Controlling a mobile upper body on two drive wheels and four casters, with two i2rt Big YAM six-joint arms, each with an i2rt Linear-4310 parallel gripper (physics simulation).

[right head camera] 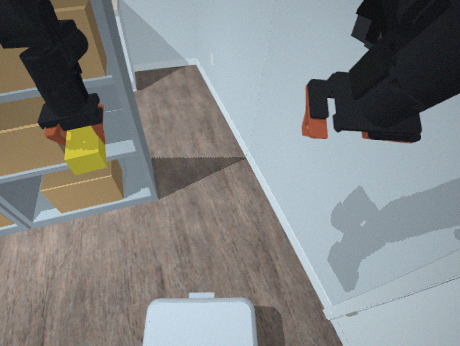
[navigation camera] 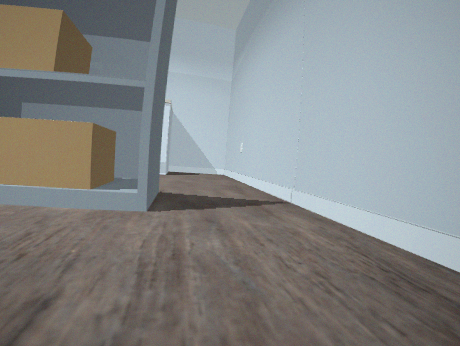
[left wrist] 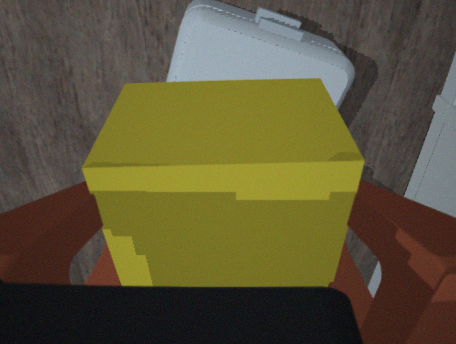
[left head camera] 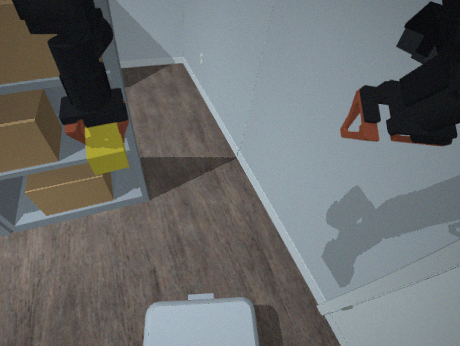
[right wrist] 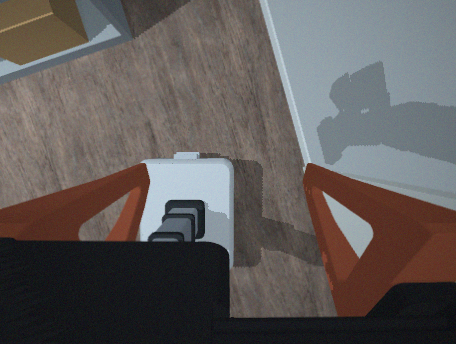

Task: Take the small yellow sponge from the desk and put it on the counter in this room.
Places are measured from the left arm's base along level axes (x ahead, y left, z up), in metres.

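Pixels of known places: left gripper, between the fingertips: (left wrist: 226, 171) (left head camera: 107, 144); right gripper, between the fingertips: (right head camera: 333, 132) (left head camera: 367, 135) (right wrist: 226, 172).
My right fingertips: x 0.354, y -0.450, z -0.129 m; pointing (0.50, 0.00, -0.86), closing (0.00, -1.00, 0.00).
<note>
Behind a point stands the place of what it marks.
The yellow sponge (left head camera: 107, 156) @(x 0.391, y -0.034, z -0.233 m) (right head camera: 85, 154) @(x 0.394, y -0.039, z -0.228 m) (left wrist: 222, 125) @(x 0.485, y 0.001, z -0.242 m) is a block held up in the air between the orange fingers of my left gripper (left head camera: 102, 136) @(x 0.456, y -0.010, z -0.267 m) (right head camera: 77, 134) (left wrist: 226, 171) @(x 0.456, y -0.010, z -0.267 m), which is shut on it. In the left head camera it hangs in front of the shelf unit. My right gripper (left head camera: 384, 139) (right head camera: 346, 136) @(x 0.354, y -0.450, z -0.130 m) (right wrist: 226, 172) @(x 0.354, y -0.450, z -0.130 m) is open, with nothing between its fingers, in front of the pale wall. A white upright piece with a thin tan top (navigation camera: 168, 103) @(x 2.535, y 0.664, z -0.545 m) shows partly behind the shelf unit; whether it is the counter I cannot tell. The desk does not show.
A grey shelf unit (left head camera: 142, 185) @(x 1.051, y 0.153, z -1.214 m) (right head camera: 152, 182) @(x 1.060, y 0.138, z -1.195 m) (navigation camera: 150, 125) @(x 1.057, y 0.136, z -1.059 m) with cardboard boxes (left head camera: 75, 192) @(x 0.950, y 0.549, z -1.159 m) (navigation camera: 45, 152) @(x 0.952, y 0.542, z -1.194 m) stands at the left. A pale wall (left head camera: 280, 100) @(x 1.231, y -0.678, z -0.617 m) (navigation camera: 360, 125) @(x 1.090, y -0.721, z -0.983 m) runs along the right. Wood floor (navigation camera: 215, 260) @(x 0.747, y -0.189, z -1.410 m) leads between them. My white base (left head camera: 200, 325) @(x 0.205, y -0.218, z -1.150 m) (right wrist: 185, 182) @(x 0.199, y -0.227, z -1.150 m) shows below.
</note>
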